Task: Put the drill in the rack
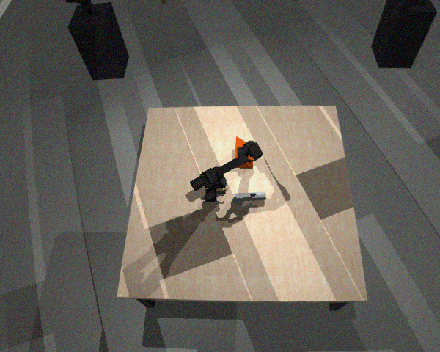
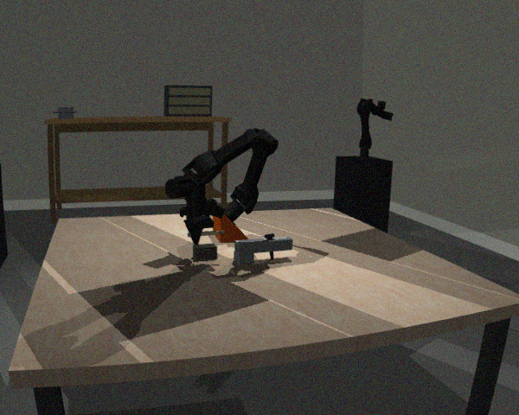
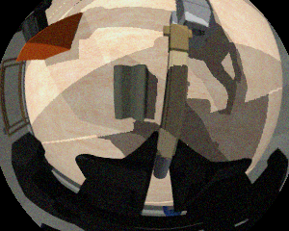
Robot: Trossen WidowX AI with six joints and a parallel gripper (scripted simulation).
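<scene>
My gripper tip is 4 cm to the right of the dark box, 4 cm past it and 4 cm above it. The rest, counted from my gripper tip: grey block: 21 cm to the left, 2 cm below, 2 cm ahead; black key: 23 cm to the left, 2 cm ahead, 1 cm below.
</scene>
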